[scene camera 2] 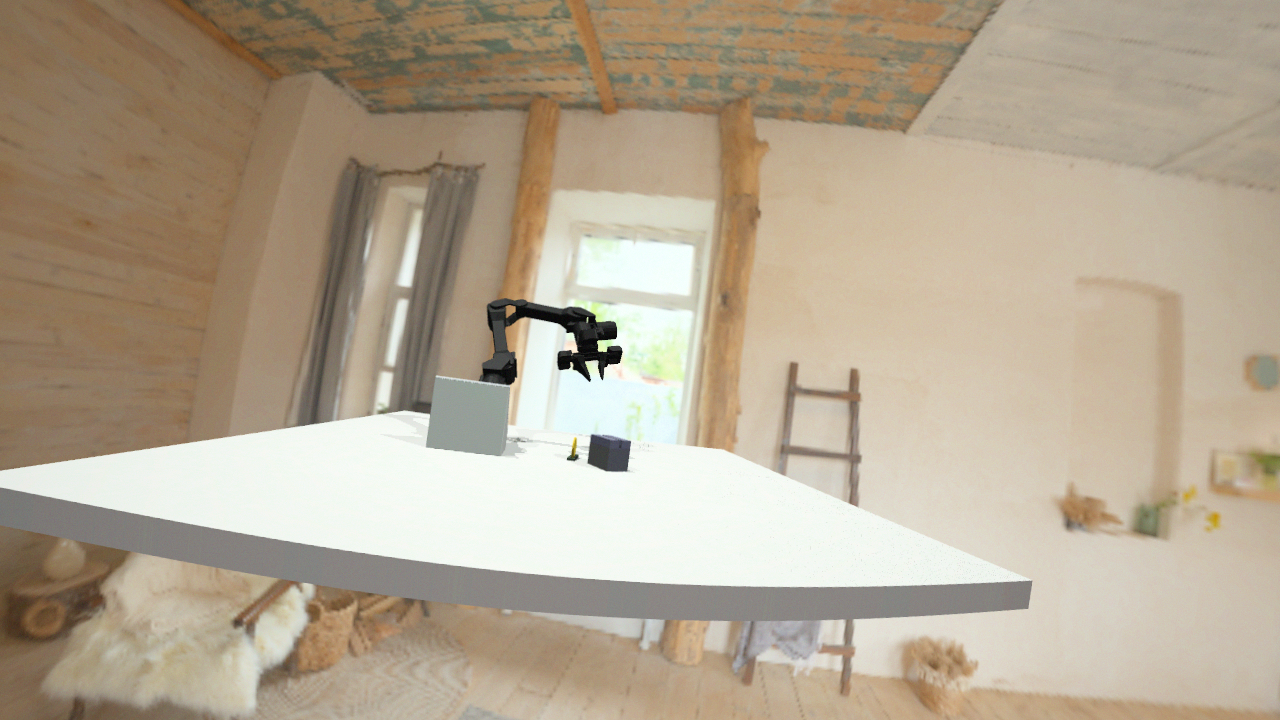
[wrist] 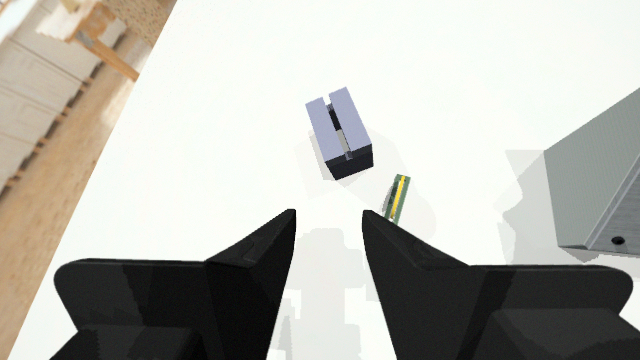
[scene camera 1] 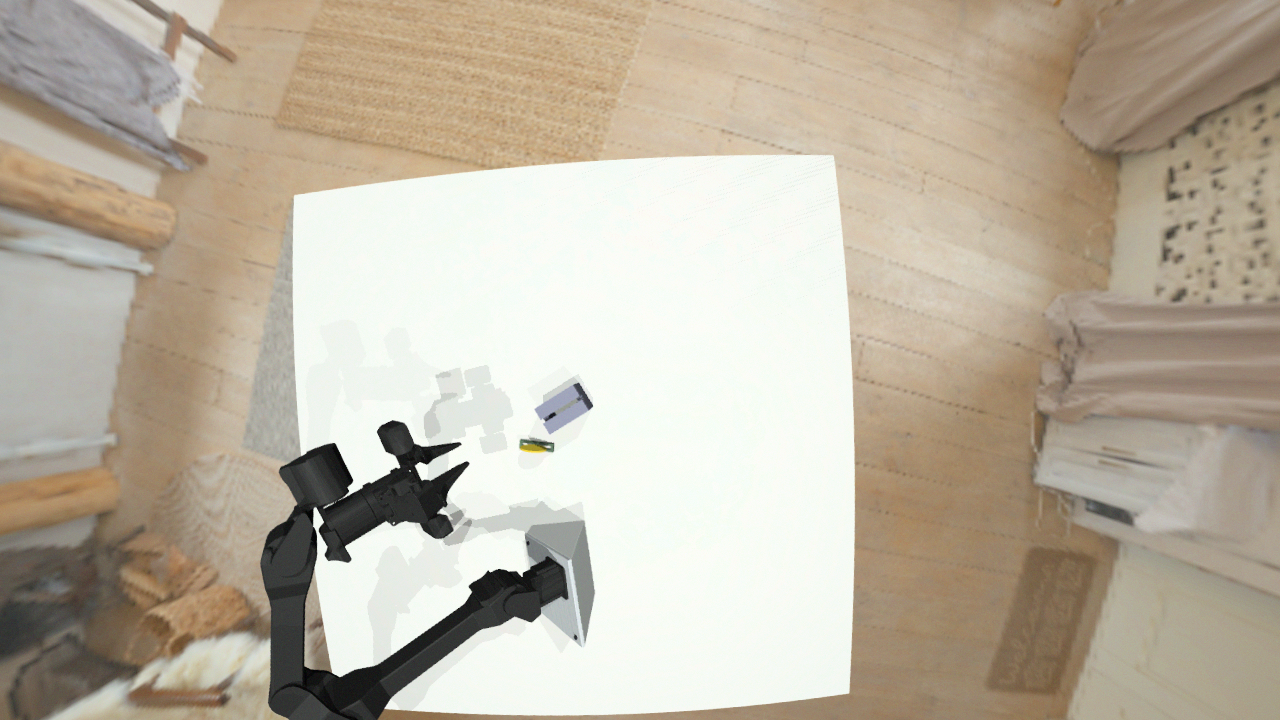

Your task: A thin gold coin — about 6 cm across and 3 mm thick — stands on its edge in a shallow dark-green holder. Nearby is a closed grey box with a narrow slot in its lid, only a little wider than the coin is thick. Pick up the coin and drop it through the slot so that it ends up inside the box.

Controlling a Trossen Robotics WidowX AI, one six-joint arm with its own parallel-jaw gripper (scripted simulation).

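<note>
You can find my gripper [scene camera 1: 464,452], [scene camera 2: 596,380], [wrist: 329,217] in these views.
</note>
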